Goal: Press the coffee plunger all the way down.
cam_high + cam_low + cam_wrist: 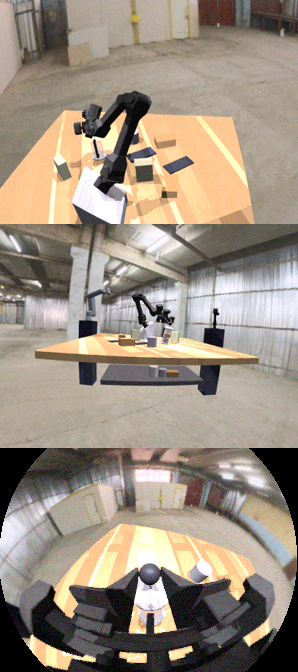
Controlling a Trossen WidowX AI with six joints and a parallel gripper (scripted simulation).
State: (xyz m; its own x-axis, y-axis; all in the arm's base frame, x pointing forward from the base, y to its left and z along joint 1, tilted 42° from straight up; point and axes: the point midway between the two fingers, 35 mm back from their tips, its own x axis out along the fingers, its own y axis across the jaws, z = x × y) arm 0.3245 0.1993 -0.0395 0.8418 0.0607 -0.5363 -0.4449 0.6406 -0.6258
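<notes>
The coffee press is 4 cm behind my gripper tip, 2 cm to the right of it and 8 cm below it.
</notes>
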